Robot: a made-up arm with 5 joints.
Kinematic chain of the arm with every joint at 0, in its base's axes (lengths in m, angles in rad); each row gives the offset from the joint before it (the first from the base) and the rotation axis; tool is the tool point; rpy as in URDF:
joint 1: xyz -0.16 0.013 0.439 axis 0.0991 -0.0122 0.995
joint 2: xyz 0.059 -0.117 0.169 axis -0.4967 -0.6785 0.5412
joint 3: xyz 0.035 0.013 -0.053 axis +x
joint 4: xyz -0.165 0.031 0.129 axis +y
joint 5: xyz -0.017 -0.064 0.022 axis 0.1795 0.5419 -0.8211
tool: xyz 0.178 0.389 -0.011 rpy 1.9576 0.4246 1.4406
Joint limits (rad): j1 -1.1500..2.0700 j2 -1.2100..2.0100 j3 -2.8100..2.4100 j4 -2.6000..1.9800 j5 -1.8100..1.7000
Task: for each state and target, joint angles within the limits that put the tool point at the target. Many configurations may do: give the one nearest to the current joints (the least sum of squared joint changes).
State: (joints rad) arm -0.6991 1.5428 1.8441 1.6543 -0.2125
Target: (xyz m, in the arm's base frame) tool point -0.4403 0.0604 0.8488
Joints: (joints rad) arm -0.9791 1.1945 1.9090 1.4535 -0.2687
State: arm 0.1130 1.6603 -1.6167 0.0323 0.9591
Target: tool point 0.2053 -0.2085 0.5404
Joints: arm -0.3669 1.4229 -1.8912 0.1857 0.3679
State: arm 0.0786 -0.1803 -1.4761 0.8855 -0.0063
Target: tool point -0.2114 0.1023 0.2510
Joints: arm 0.1059 -0.3614 -1.3547 0.9030 -0.0971
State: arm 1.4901 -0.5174 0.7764 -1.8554 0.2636
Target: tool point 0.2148 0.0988 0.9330
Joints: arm 1.5522 -0.6116 0.8807 -1.1678 0.3486
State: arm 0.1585 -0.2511 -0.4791 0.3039 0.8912
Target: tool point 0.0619 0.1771 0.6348
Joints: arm 0.1921 -0.0019 -0.0539 -0.0063 0.6308
